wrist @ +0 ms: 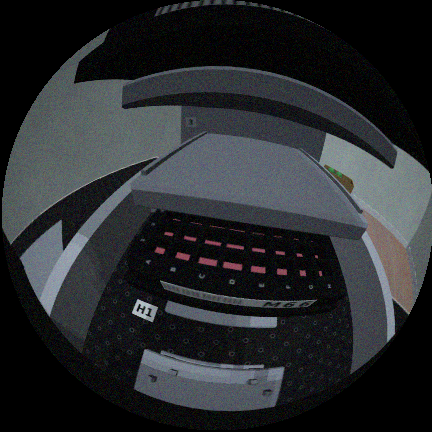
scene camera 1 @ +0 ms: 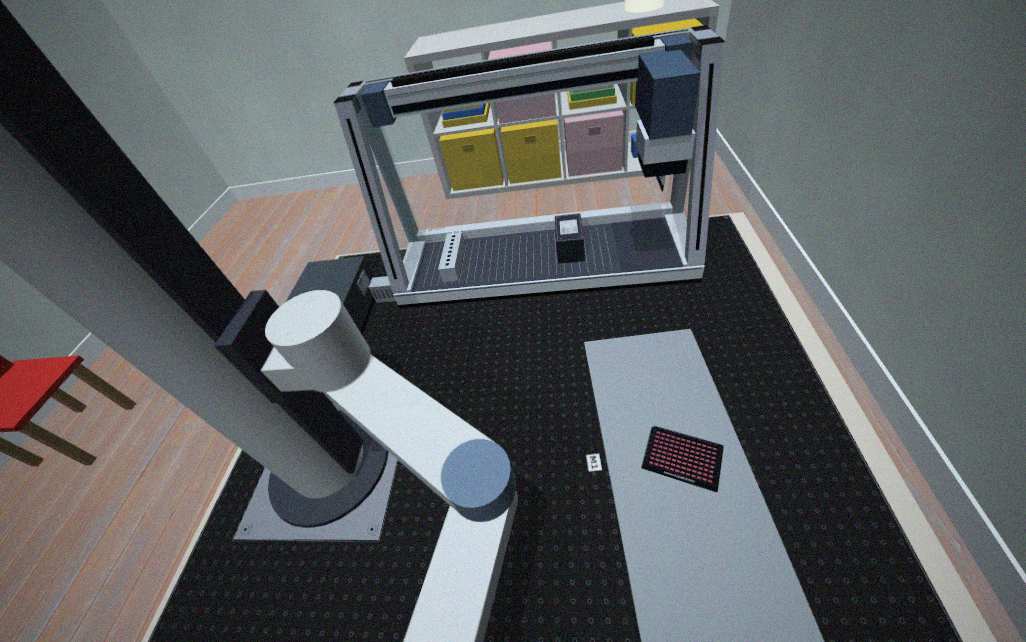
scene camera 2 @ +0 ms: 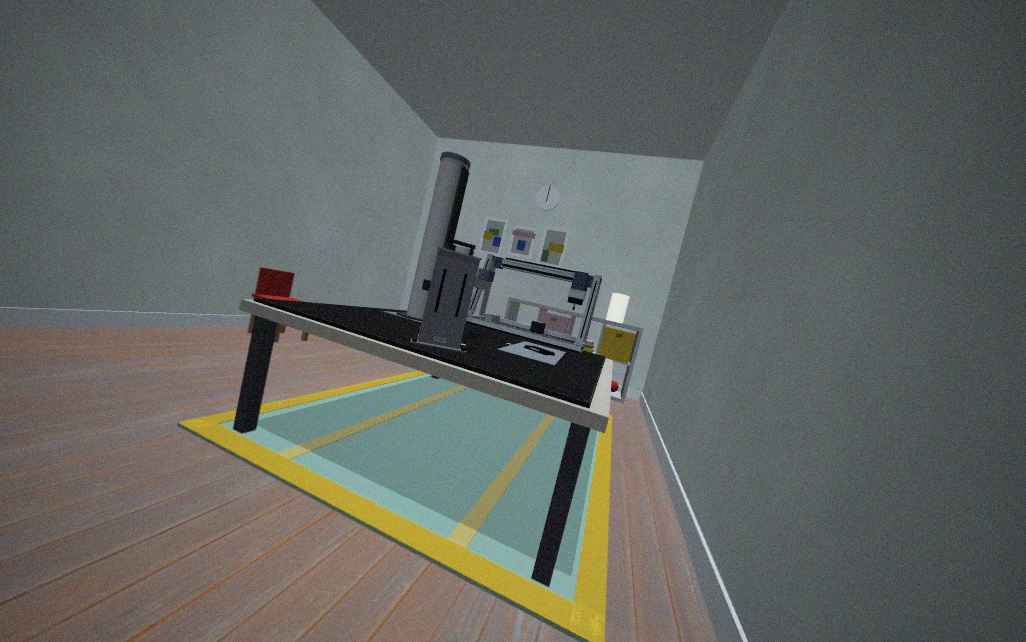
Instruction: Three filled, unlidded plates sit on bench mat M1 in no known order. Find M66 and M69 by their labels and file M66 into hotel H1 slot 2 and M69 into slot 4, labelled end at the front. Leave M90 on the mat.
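Seen in the pictures: arm's base, link origin: [scene camera 1: 332,466] [scene camera 2: 419,320].
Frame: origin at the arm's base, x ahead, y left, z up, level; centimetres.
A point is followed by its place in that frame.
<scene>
Plate M66 [wrist: 232,266] {z 16.4, x 40.4, y -47.5 cm}, black with pink wells, sits in hotel H1 [wrist: 250,175] {z 18.9, x 41.6, y -49.4 cm} [scene camera 2: 447,299] {z 17.4, x 47.3, y -60.1 cm} below the middle shelf, its labelled end at the front. Plate M69 [wrist: 240,40] is the dark shape at the top of the wrist view, just above the upper shelf; its striped label is cut by the view's edge and its number does not show. My gripper is shut on M69; its fingertips are hidden. A third plate [scene camera 1: 683,458] {z 2.3, x 69.8, y -1.9 cm} [scene camera 2: 538,349] {z 3.0, x 70.1, y -6.1 cm}, M90 by elimination, lies slightly turned on the grey mat M1 [scene camera 1: 643,393] [scene camera 2: 548,359] {z 1.6, x 79.7, y -31.1 cm}; its label is too small to read.
A gantry machine [scene camera 1: 544,286] {z 4.4, x 45.6, y 45.0 cm} stands on the black bench beyond the mat, with a dark box [scene camera 1: 321,280] {z 12.8, x -13.1, y 46.1 cm} at its left. My arm [scene camera 1: 423,416] {z 33.2, x 32.3, y -9.4 cm} reaches from its column [scene camera 1: 226,340] {z 44.5, x 9.3, y -4.2 cm} [scene camera 2: 438,227] {z 50.7, x 3.2, y -6.8 cm} toward the front. A handle [scene camera 2: 463,243] {z 36.8, x 47.6, y -58.7 cm} tops the hotel.
</scene>
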